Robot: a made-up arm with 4 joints.
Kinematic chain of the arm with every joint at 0, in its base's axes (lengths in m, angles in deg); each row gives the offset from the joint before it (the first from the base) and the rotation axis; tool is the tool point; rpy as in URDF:
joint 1: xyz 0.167 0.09 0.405 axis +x
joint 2: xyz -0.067 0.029 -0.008 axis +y
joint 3: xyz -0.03 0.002 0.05 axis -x
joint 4: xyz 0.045 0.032 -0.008 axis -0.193 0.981 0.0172
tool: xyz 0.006 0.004 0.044 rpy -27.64 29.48 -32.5
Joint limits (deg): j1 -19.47..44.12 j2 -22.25..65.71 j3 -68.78..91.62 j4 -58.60..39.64
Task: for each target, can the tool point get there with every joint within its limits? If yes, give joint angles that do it. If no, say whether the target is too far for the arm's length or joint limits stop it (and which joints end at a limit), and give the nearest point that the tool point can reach.
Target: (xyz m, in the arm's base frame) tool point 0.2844 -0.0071 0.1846
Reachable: no: too far | nearest point 0.2072 0.1106 0.3859 | short by 0.246 m
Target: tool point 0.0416 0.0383 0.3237
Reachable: no: joint limits stop it (at a limit: joint 1, joint 2, joint 3, joint 4) | nearest point 0.1267 0.1227 0.3431 | short by 0.121 m
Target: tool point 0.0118 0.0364 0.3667
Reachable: no: joint limits stop it (at a limit: joint 1, joint 2, joint 3) | nearest point 0.0522 0.0594 0.4651 | short by 0.109 m
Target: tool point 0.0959 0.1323 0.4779
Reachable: yes | joints 36.15 -6.25 56.58 -27.32
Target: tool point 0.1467 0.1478 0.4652
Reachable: yes | joints 29.29 14.38 45.65 22.90
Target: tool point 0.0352 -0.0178 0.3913
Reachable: no: joint limits stop it (at a limit: joint 1, joint 2, joint 3) | nearest point 0.0638 0.0452 0.4675 | short by 0.103 m
